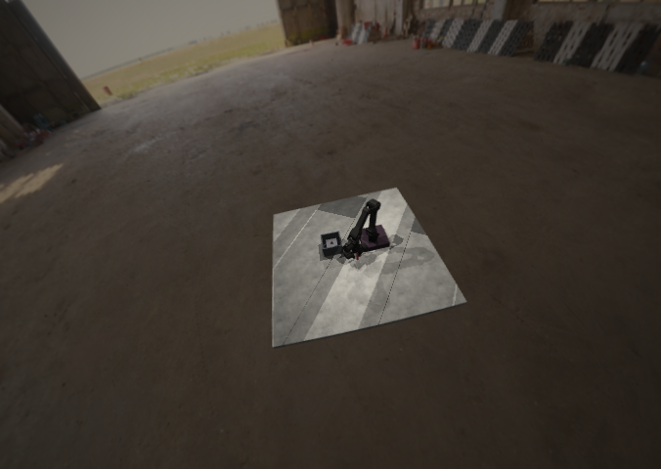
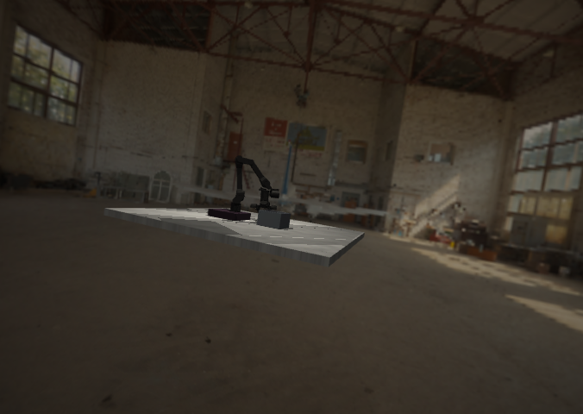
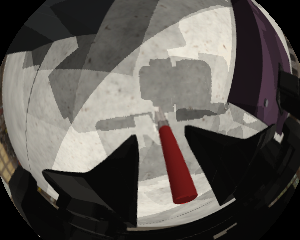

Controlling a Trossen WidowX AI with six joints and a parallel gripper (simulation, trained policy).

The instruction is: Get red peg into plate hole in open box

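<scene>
Right now my gripper tip is 180 mm short of the plate, 150 mm to the left of it and 30 mm below it. Also, from my gripper tip: box 180 mm ahead, 150 mm to the right, 10 mm above; red peg 20 mm above, 10 mm behind.
</scene>
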